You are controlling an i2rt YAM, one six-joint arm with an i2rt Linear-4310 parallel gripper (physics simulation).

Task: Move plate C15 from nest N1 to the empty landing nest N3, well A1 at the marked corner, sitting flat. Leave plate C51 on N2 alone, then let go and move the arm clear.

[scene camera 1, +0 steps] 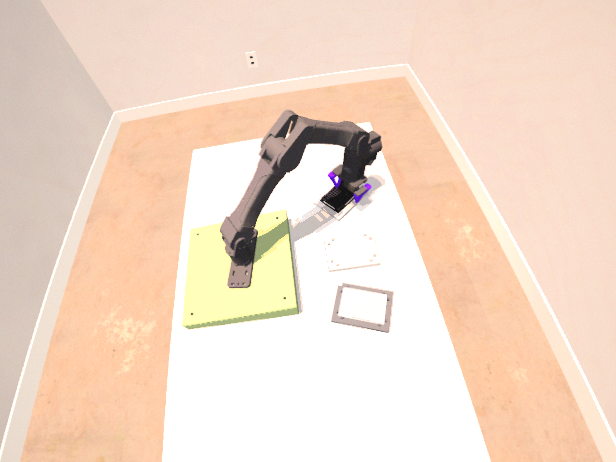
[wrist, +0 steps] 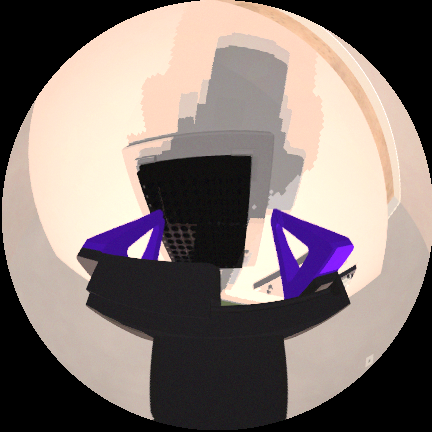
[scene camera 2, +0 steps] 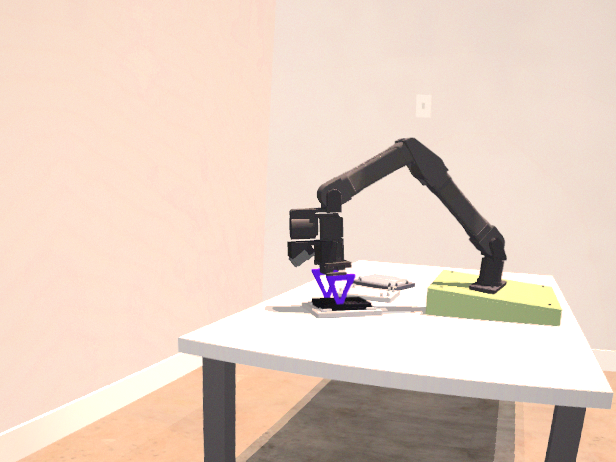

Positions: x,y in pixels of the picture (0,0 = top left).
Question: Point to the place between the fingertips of the gripper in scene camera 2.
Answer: At 333,301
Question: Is the gripper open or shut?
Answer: Open.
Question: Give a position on a black perforated plate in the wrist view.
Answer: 204,199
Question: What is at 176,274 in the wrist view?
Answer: The gripper.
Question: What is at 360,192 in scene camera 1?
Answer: The gripper.
